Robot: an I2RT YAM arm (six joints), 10 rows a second.
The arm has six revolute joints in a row. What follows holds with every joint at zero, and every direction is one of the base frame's.
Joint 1 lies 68 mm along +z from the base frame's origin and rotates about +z.
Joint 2 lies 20 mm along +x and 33.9 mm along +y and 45.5 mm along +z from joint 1 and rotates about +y.
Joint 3 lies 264 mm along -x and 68.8 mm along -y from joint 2 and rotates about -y.
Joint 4 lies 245 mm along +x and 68.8 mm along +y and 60 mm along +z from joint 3 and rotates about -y.
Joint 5 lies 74 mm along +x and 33.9 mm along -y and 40.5 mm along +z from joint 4 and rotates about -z.
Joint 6 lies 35.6 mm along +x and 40.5 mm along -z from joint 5 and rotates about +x.
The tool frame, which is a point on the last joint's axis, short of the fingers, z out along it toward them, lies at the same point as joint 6; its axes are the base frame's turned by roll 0, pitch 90 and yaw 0 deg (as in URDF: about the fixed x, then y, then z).
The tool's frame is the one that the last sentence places.
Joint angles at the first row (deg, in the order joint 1, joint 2, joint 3, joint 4, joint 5, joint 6):
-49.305, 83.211, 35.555, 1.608, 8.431, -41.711
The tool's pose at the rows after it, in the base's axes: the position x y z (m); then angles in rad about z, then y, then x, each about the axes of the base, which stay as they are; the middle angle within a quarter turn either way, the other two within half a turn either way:
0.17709, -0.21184, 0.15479, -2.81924, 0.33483, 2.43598
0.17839, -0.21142, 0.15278, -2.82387, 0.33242, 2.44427
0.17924, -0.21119, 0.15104, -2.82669, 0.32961, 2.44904
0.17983, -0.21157, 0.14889, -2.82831, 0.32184, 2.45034
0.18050, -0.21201, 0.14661, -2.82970, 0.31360, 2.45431
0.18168, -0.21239, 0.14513, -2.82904, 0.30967, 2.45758
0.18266, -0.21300, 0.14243, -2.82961, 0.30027, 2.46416
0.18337, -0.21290, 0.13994, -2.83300, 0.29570, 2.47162
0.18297, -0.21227, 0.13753, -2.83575, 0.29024, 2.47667
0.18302, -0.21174, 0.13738, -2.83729, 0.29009, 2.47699
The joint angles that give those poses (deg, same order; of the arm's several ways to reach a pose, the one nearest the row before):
-48.966, 84.040, 36.062, 1.289, 8.872, -41.147
-48.697, 84.543, 36.123, 1.237, 8.946, -40.985
-48.517, 84.954, 36.119, 1.323, 9.073, -40.876
-48.426, 85.507, 36.116, 1.574, 9.479, -40.830
-48.339, 86.123, 36.186, 1.672, 9.828, -40.700
-48.185, 86.651, 36.354, 1.739, 10.029, -40.440
-48.077, 87.435, 36.529, 1.734, 10.368, -40.170
-47.944, 88.008, 36.539, 1.786, 10.459, -40.047
-47.900, 88.313, 36.279, 1.936, 10.603, -40.013
-47.813, 88.263, 36.197, 1.935, 10.657, -40.024

